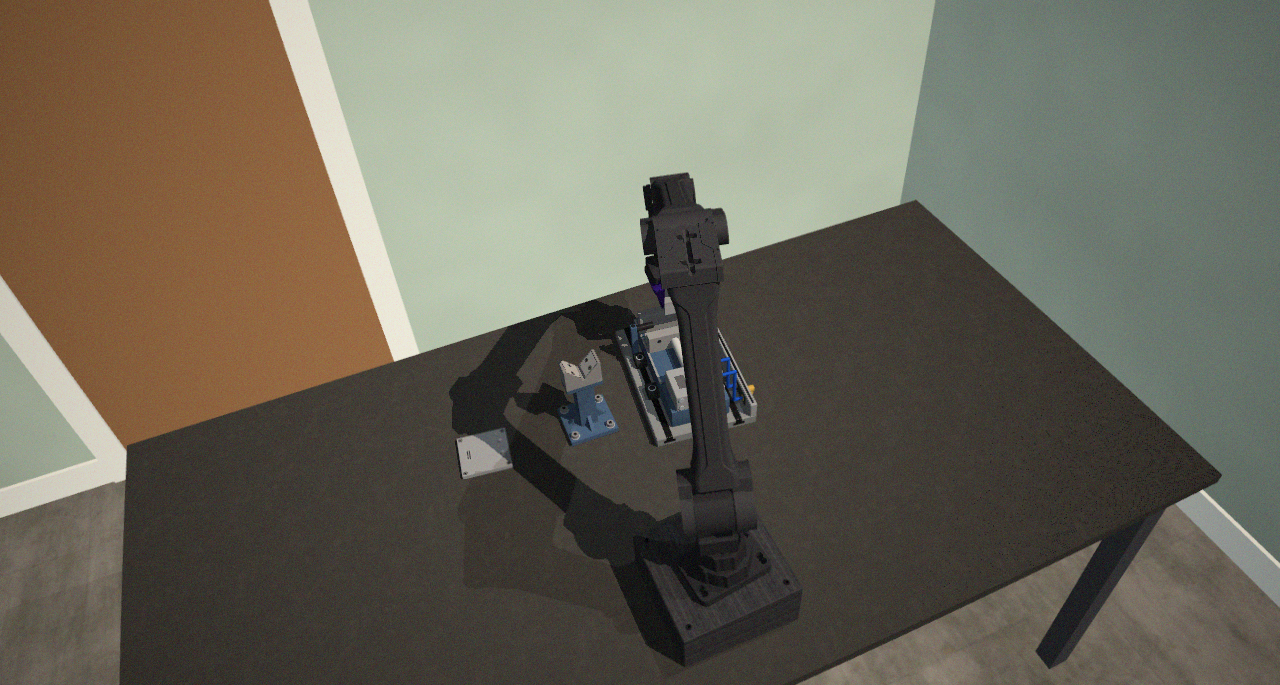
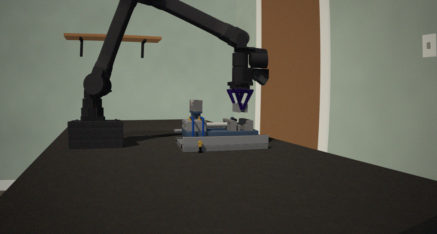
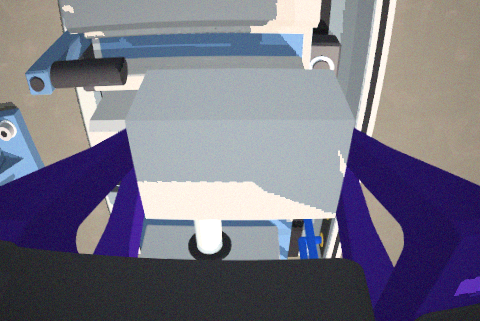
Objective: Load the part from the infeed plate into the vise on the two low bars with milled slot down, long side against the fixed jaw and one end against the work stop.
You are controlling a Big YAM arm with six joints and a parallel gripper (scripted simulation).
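Right now the part is 1 cm below my hand. The rest, counted from my hand: grey infeed plate: 4 cm behind, 43 cm to the left, 14 cm below.
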